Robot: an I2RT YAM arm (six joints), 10 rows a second.
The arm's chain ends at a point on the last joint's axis. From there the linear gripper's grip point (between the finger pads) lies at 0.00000 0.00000 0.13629 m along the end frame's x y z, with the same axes.
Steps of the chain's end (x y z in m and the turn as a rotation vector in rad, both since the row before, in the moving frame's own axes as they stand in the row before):
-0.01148, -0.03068, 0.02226, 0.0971, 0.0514, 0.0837
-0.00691, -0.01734, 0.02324, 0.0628, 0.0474, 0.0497
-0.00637, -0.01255, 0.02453, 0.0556, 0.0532, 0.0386
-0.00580, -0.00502, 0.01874, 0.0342, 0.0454, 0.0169
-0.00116, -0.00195, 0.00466, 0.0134, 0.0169, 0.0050
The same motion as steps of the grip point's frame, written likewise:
-0.00394, -0.04358, 0.02144, 0.0971, 0.0514, 0.0837
-0.00025, -0.02573, 0.02282, 0.0628, 0.0474, 0.0497
0.00102, -0.01998, 0.02413, 0.0556, 0.0532, 0.0386
0.00042, -0.00963, 0.01852, 0.0342, 0.0454, 0.0169
0.00115, -0.00377, 0.00463, 0.0134, 0.0169, 0.0050

